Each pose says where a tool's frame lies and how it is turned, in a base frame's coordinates. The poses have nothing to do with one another.
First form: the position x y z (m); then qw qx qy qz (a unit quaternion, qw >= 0).
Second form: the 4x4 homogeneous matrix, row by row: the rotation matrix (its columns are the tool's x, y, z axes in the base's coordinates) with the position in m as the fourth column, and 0 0 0 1 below. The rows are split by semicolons. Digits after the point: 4 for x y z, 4 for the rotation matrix.
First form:
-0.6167 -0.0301 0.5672 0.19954 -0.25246 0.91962 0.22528
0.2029 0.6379 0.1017 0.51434 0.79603 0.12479 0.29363
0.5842 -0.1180 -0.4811 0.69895 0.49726 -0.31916 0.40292
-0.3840 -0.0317 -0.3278 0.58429 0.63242 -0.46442 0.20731
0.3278 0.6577 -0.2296 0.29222 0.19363 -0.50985 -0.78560
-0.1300 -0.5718 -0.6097 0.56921 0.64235 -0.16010 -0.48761
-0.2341 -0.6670 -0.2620 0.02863 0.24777 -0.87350 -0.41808
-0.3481 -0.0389 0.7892 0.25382 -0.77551 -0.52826 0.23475
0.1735 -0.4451 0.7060 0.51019 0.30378 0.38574 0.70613
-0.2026 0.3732 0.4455 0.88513 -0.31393 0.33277 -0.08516
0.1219 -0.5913 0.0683 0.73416 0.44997 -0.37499 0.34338
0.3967 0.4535 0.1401 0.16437 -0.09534 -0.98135 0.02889
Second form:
-0.7929 -0.5542 0.2533 -0.6167; -0.3744 0.7710 0.5151 -0.0301; -0.4807 0.3136 -0.8189 0.5672; 0 0 0 1
0.7964 -0.1034 0.5958 0.2029; 0.5007 -0.4398 -0.7456 0.6379; 0.3391 0.8921 -0.2985 0.1017; 0 0 0 1
0.4716 -0.8806 -0.0454 0.5842; 0.2458 0.1808 -0.9523 -0.1180; 0.8469 0.4379 0.3017 -0.4811; 0 0 0 1
0.4827 -0.8297 -0.2805 -0.3840; -0.3452 0.1141 -0.9316 -0.0317; 0.8049 0.5465 -0.2313 -0.3278; 0 0 0 1
-0.7542 0.2617 -0.6022 0.3278; -0.6566 -0.3093 0.6879 0.6577; -0.0063 0.9142 0.4051 -0.2296; 0 0 0 1
0.4732 0.3494 -0.8087 -0.1300; -0.7608 -0.3007 -0.5751 -0.5718; -0.4442 0.8874 0.1235 -0.6097; 0 0 0 1
-0.8756 -0.4089 -0.2572 -0.2341; -0.4568 0.5276 0.7162 -0.6670; -0.1572 0.7446 -0.6488 -0.2620; 0 0 0 1
0.3317 0.7002 -0.6323 -0.3481; 0.9385 -0.3130 0.1457 -0.0389; -0.0959 -0.6417 -0.7609 0.7892; 0 0 0 1
-0.2948 -0.4862 0.8226 0.1735; 0.9549 -0.1818 0.2348 -0.4451; 0.0354 0.8547 0.5178 0.7060; 0 0 0 1
0.7640 -0.0582 0.6426 -0.2026; -0.3597 0.7884 0.4991 0.3732; -0.5356 -0.6124 0.5814 0.4455; 0 0 0 1
0.4829 -0.8417 -0.2416 0.1219; 0.1667 0.3592 -0.9182 -0.5913; 0.8596 0.4032 0.3138 0.0683; 0 0 0 1
-0.9278 0.1776 -0.3281 0.3967; 0.1966 0.9802 -0.0254 0.4535; 0.3171 -0.0880 -0.9443 0.1401; 0 0 0 1

